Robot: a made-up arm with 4 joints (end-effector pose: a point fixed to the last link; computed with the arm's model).
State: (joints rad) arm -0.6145 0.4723 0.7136 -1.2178
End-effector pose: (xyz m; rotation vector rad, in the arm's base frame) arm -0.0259 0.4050 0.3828 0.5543 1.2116 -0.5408
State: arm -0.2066 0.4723 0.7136 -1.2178
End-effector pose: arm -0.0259 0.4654 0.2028 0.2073 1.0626 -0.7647
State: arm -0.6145 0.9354 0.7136 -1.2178
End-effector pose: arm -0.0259 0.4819 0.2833 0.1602 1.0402 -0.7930
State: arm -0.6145 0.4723 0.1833 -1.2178
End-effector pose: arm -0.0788 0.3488 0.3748 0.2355 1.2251 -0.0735
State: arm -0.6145 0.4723 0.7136 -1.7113
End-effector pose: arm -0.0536 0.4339 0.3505 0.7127 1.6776 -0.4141
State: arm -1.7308 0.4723 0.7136 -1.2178
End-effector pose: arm -0.0259 -0.0343 0.6143 1.4821 1.4532 0.2023
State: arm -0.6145 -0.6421 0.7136 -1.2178
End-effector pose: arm -0.0259 0.1174 0.4188 1.4806 1.4531 0.2009
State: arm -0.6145 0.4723 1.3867 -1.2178
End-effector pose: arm 0.0695 0.4261 0.3859 0.9479 1.1021 -1.1383
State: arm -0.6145 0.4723 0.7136 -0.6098
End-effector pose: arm -0.0145 0.3866 0.4420 0.3498 0.6331 -0.6500
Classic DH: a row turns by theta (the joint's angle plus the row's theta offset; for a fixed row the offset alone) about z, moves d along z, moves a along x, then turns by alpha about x. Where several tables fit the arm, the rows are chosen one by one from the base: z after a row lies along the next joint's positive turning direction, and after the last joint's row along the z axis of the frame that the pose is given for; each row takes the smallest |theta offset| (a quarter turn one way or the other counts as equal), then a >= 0, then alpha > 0; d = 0 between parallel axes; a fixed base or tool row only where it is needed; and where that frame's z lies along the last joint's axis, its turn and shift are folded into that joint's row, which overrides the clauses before.
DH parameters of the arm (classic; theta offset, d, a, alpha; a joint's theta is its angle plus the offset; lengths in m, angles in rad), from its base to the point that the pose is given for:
base (fixed): -1.5708 0.1468 0 1.5708
joint 1: 0.515 0 -0.2335 0
joint 2: -0.515 -0.0522 -0.0754 1.5708
joint 3: 1.5708 -0.2409 0.2313 1.5708
joint 4: 0 -0.0439 -0.0824 1.5708
tool (fixed): 3.1416 0.0655 0 0

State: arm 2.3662 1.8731 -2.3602 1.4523
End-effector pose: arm 0.2247 -0.4480 -0.2042 -1.4415 1.8472 -0.3710
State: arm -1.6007 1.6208 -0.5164 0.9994
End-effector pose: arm -0.1798 0.1100 0.6990 0.2397 -0.9711 0.4819
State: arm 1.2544 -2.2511 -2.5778 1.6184
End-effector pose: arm 0.2829 -0.3813 -0.0110 -2.0026 1.4076 -1.3857
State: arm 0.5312 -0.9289 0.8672 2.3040
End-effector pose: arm -0.1311 0.3482 0.3220 -0.7543 -1.9368 -0.8237
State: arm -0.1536 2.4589 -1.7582 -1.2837
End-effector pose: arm 0.0361 0.4028 -0.0007 1.8150 -1.9945 0.2732
